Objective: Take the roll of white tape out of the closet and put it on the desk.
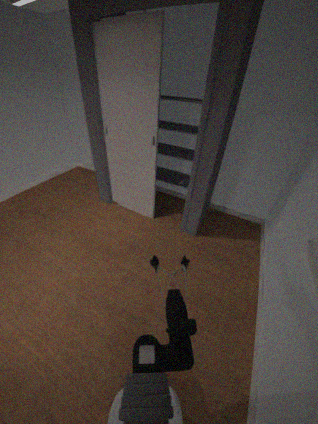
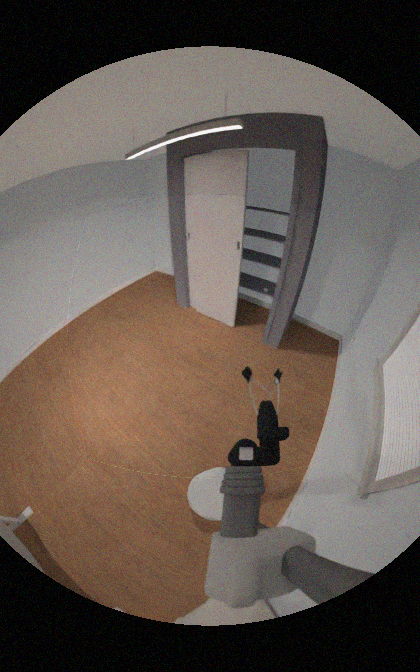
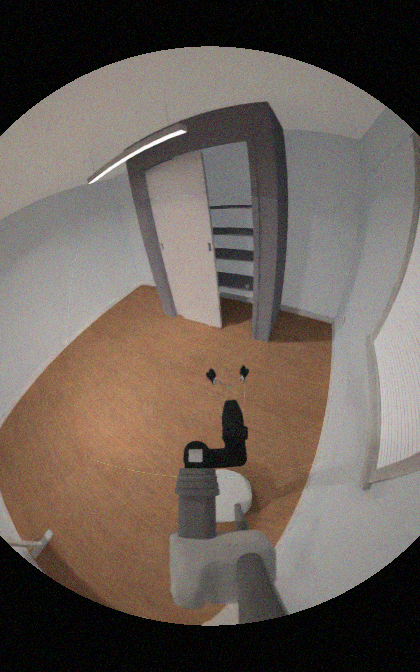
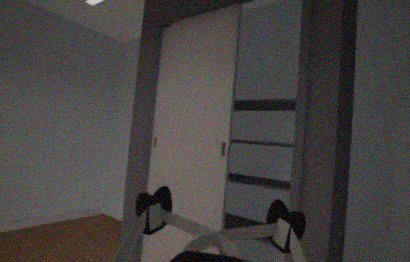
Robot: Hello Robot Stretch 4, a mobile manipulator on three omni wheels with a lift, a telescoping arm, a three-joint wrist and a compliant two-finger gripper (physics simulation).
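Frame: origin at the robot's base, x right, y ahead, z up, level; centimetres.
Where they show: gripper, between the fingertips: (image 1: 169,256) (image 4: 219,209).
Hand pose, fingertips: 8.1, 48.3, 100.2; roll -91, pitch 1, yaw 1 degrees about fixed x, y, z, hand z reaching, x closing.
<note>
After its pixels a point has its place, as x, y, z.
The closet (image 1: 220,100) {53.8, 158.8, 146.2} (image 2: 305,215) (image 3: 270,215) (image 4: 325,125) {55.5, 157.8, 120.9} has a grey frame and stands ahead. A white sliding door (image 1: 130,110) {-20.9, 202.6, 129.7} (image 2: 212,240) (image 3: 182,240) (image 4: 192,115) {-21.0, 202.7, 125.6} covers its left part; its right part is open and shows dark shelves. A tiny pale thing (image 2: 265,289) (image 3: 247,286) shows on the lowest visible shelf; it is too small to tell whether it is the tape. My gripper (image 1: 170,262) {8.1, 48.3, 100.2} (image 2: 262,374) (image 3: 227,373) (image 4: 219,209) {8.1, 48.3, 100.2} is open and empty, in front of the closet and apart from it. The desk cannot be made out.
A wall runs close along the right, with a pale blind or window (image 2: 405,400) (image 3: 400,400). Part of a white piece of furniture (image 2: 22,517) (image 3: 42,544) shows at the lower left. A lamp strip (image 2: 185,136) (image 3: 137,152) hangs near the closet top. The floor is brown wood.
</note>
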